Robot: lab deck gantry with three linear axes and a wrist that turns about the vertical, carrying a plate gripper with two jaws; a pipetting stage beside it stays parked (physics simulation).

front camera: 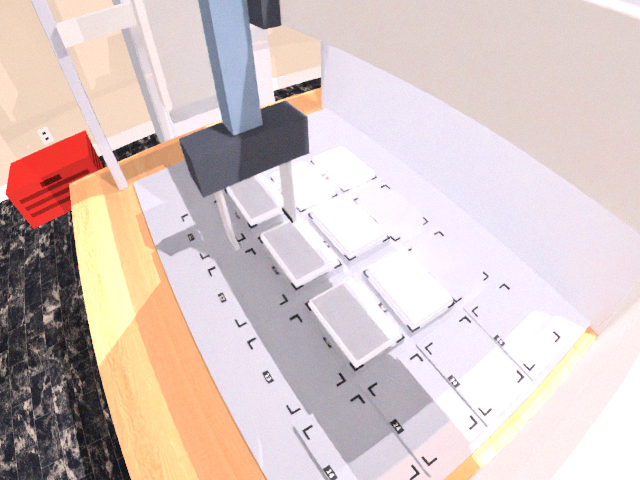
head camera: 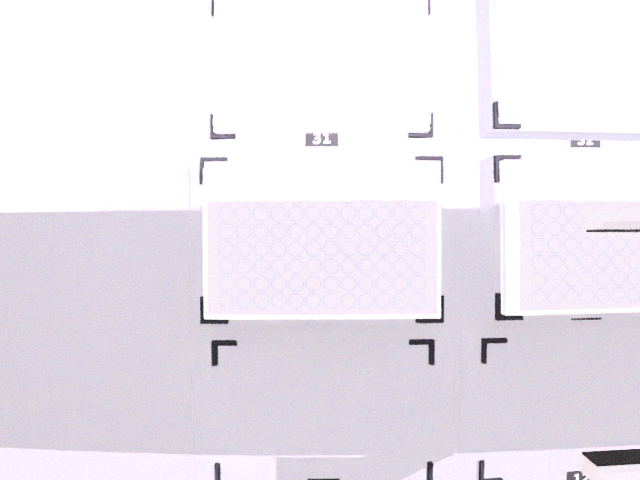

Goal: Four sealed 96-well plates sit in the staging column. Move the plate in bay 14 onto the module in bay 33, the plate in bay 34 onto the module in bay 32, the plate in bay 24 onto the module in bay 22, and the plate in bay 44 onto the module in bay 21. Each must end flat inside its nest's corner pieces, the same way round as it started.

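Places are measured from the robot's base along level axes (x right, y ahead, z up), in centimetres.
Pixels of known places: gripper, fingertip midpoint: (front camera: 262,228) (head camera: 624,342); robot's base, origin of the base link: (front camera: 183,217).
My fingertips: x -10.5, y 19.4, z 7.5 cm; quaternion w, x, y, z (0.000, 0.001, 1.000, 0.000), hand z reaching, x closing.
For each thing: its top centre in the pictures, then the offset to it from my fingertips. "spot": a spot on its surface instead.
- bay 32, surface spot: (front camera: 348,227) spot: dy +4.8, dx -14.3, dz -4.1 cm
- bay 33, surface spot: (front camera: 410,289) spot: dy +21.1, dx -14.7, dz -4.2 cm
- white block, middle of its top: (front camera: 354,316) dy +19.9, dx -4.5, dz -4.2 cm
- bay 31, surface spot: (front camera: 310,191) spot: dy -9.2, dx -14.9, dz -6.1 cm
One plate (front camera: 257,199) (head camera: 320,258) sits on the bay 21 module, inside the visible corner pieces and looking flat. Another plate (front camera: 295,253) (head camera: 560,279) sits on bay 22; its right end is outside the head view. The plate on bay 32 (front camera: 348,227) and the plate on bay 33 (front camera: 410,289) are overexposed, with black corners around them. Bays 14, 24, 34 and 44 show corner marks and no plate. My gripper (front camera: 265,234) (head camera: 615,343) is open, jaws apart and empty, above the bay 21 and 22 area.
A white block (front camera: 354,322) stands in bay 23. More pale blocks stand in bay 31 (front camera: 310,191) and behind it (front camera: 343,167). A tall pale wall (front camera: 439,155) runs along the deck's far side. A red cabinet (front camera: 54,175) stands beyond the wooden table edge.
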